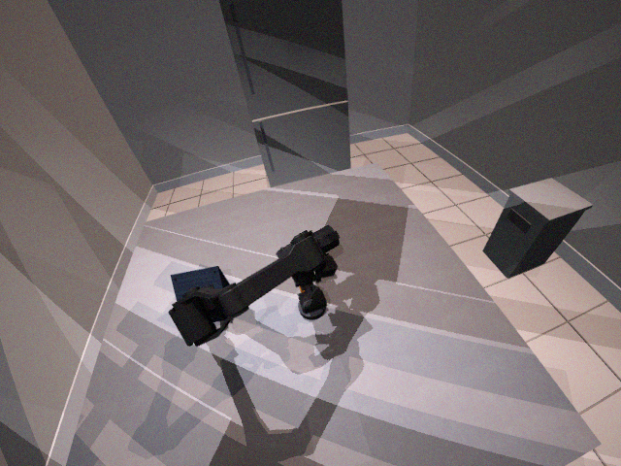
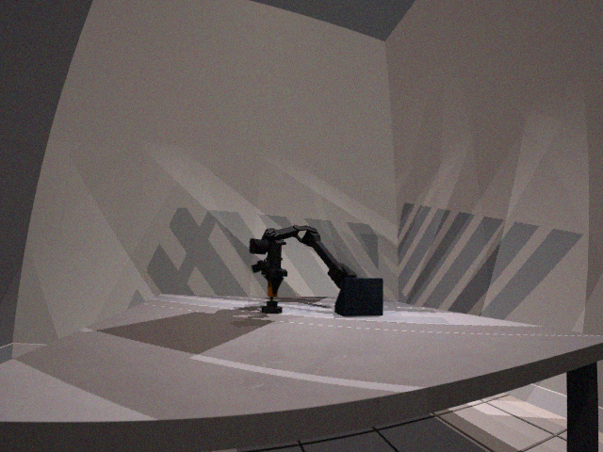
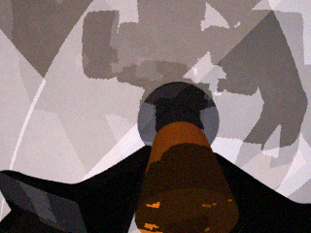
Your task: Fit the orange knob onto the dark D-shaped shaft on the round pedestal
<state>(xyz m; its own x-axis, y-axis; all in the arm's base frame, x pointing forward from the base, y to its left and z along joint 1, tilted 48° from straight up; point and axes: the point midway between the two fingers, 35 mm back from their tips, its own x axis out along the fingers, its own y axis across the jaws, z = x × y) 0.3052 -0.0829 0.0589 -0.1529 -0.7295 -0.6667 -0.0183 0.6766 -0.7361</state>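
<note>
Now: gripper tip 20 mm below the orange knob. From my gripper tip the other things lie so: round pedestal (40 mm below).
</note>
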